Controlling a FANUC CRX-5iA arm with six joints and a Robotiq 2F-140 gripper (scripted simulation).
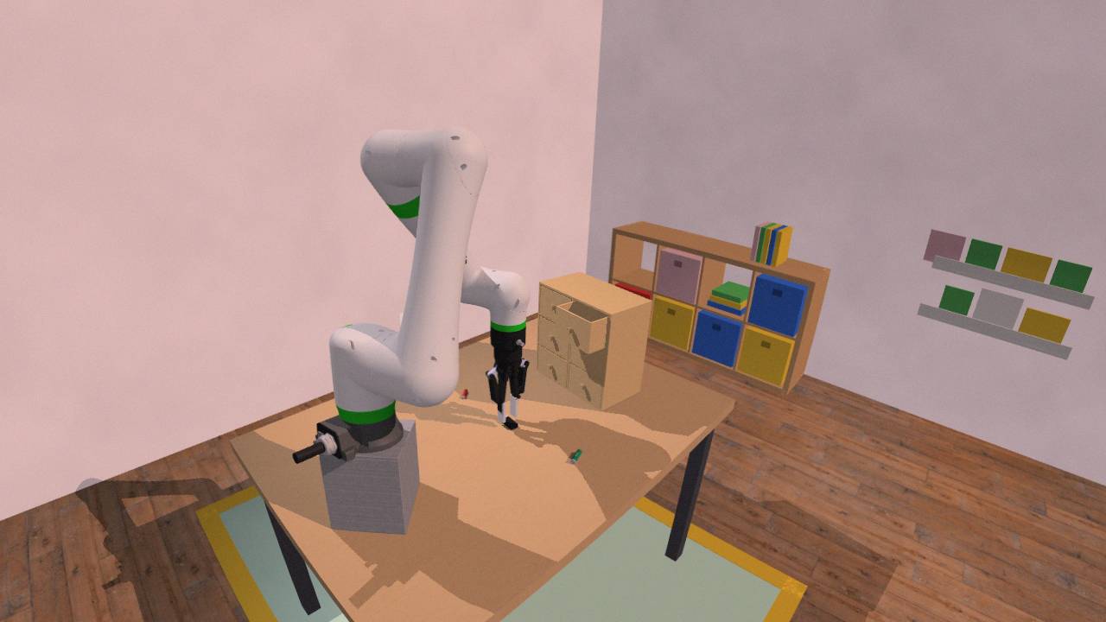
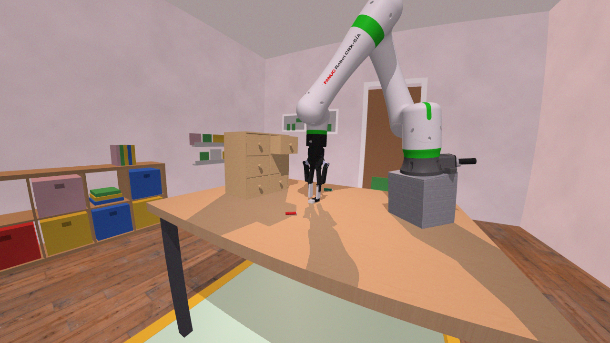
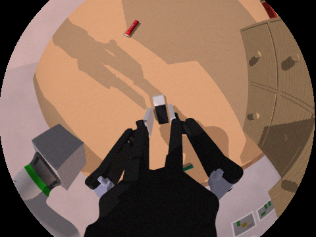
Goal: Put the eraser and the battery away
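Now: the eraser 1 cm to the left of my hand and 4 cm below it. The rest, counted from my hand: green AA battery: 1 cm behind, 24 cm to the right, 4 cm below; then red object: 3 cm ahead, 20 cm to the left, 5 cm below.
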